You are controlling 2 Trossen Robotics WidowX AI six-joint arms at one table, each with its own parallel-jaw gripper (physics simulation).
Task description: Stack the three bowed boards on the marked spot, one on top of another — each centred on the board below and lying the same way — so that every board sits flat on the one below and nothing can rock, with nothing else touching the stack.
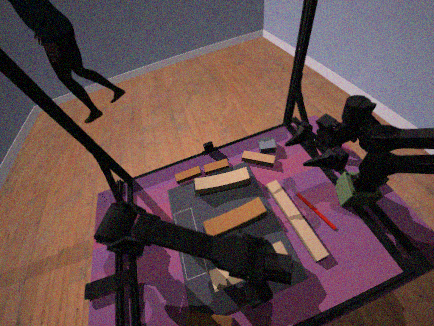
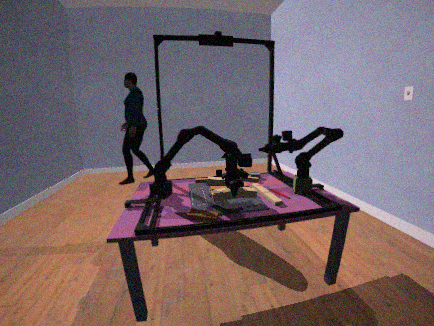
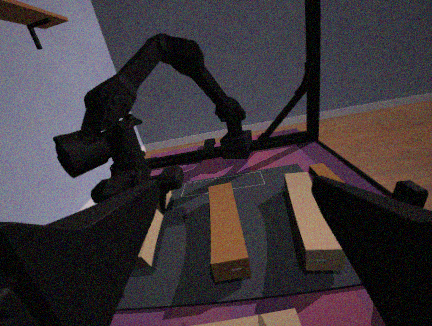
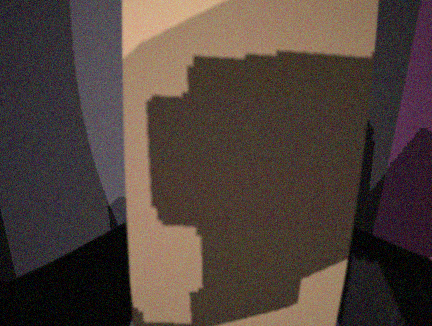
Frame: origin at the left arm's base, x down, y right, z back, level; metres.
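Where they show: left gripper, between the fingertips: (image 1: 293,154) (image 2: 261,149) (image 3: 235,185); right gripper, between the fingertips: (image 2: 232,195) (image 4: 229,224); left arm's base, origin of its link: (image 1: 362,183) (image 2: 303,177); right arm's base, origin of its link: (image 2: 160,182) (image 3: 235,134).
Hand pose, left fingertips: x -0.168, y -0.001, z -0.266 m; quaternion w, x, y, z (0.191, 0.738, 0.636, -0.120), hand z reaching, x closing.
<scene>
Things, the pixels of their top centre, and the offset from my left fingertips. "spot": a spot on its surface instead. Level surfaces: height alone.
- dark grey mat, height of its surface: dx +0.254 m
- marked spot, a spot on its surface: (image 3: 247,186) spot: dx +0.254, dy -0.135, dz -0.348 m
- long pale plank, centre of its top: (image 1: 294,215) (image 2: 265,191) dx +0.239, dy -0.099, dz +0.037 m
- red stick, centre of its top: (image 1: 315,210) dx +0.255, dy -0.070, dz +0.120 m
- grey block, centre of its top: (image 1: 267,142) dx +0.225, dy +0.242, dz -0.051 m
- brown block, centre of its top: (image 2: 203,212) dx +0.229, dy -0.455, dz -0.236 m
Three bowed boards lie on the dark grey mat (image 1: 183,197). A pale one (image 1: 222,180) (image 3: 308,213) is at the back and an orange-brown one (image 1: 234,216) (image 3: 226,226) is in the middle. The third, pale board (image 1: 280,247) (image 2: 220,193) (image 3: 151,236) (image 4: 160,259) lies at the front under my right gripper (image 1: 245,284) (image 2: 233,191), which is down on it and shut across its width. The marked spot (image 1: 182,210) (image 3: 247,186) is a white outline on the mat's left side, with nothing on it. My left gripper (image 1: 304,152) (image 2: 264,149) is open and empty, high at the right.
A long pale plank (image 1: 296,220), a red stick (image 1: 316,211) and a green block (image 1: 345,187) lie to the right. Small brown blocks (image 1: 187,173) (image 1: 216,165) (image 1: 258,158) and a grey block (image 1: 267,145) sit at the back. Another brown block (image 2: 203,213) lies at the front. A person (image 2: 133,126) walks behind.
</scene>
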